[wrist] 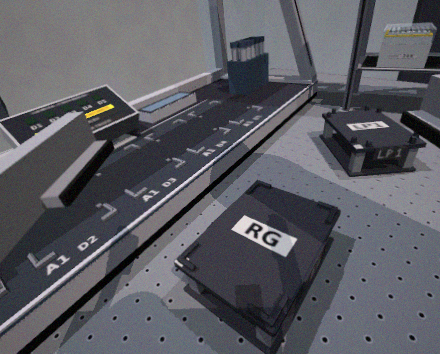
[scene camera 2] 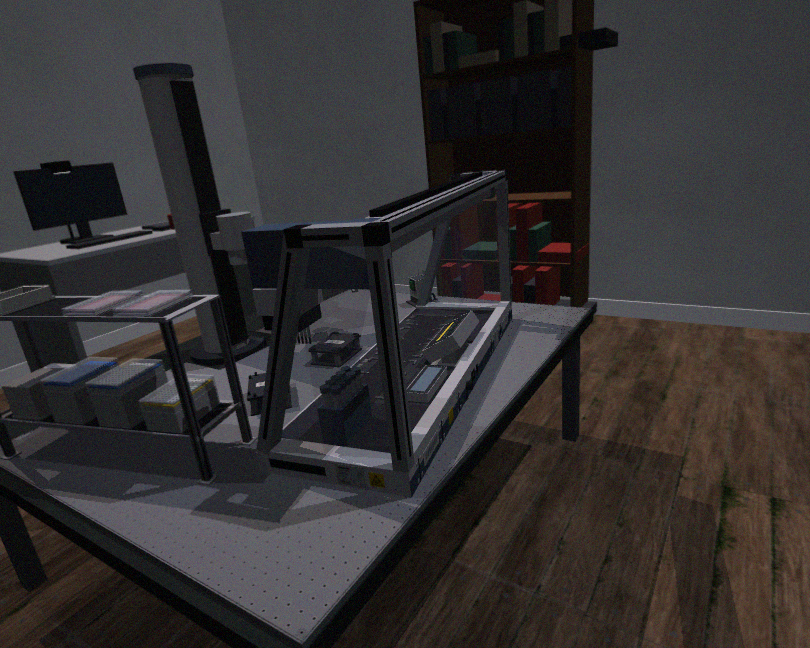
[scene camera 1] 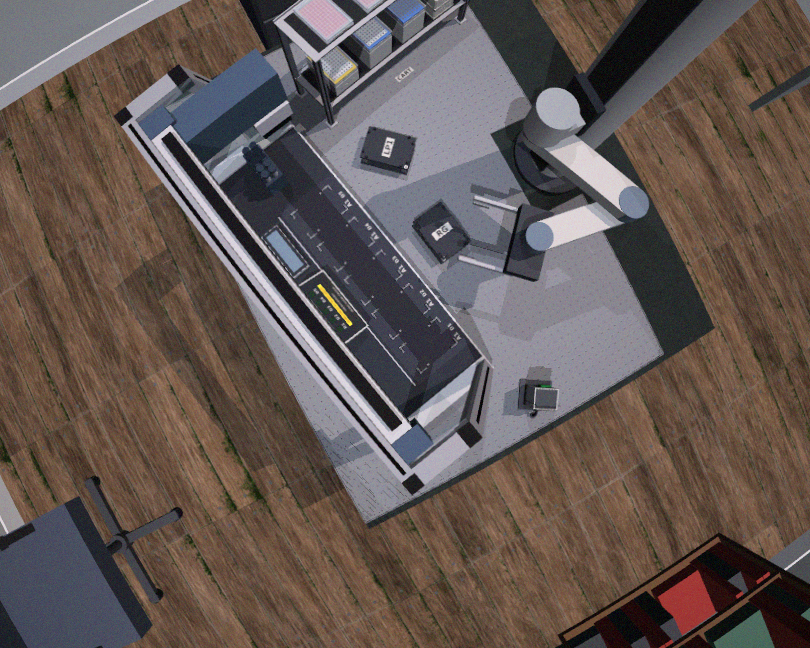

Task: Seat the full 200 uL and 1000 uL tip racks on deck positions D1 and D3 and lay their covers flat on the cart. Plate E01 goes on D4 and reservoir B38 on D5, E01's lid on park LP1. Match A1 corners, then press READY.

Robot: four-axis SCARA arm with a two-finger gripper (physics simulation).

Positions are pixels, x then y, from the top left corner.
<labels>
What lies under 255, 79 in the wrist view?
A tube rack.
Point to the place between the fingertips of the gripper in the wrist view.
250, 113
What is the gripper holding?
Nothing.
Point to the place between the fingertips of the gripper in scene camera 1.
466, 227
</labels>
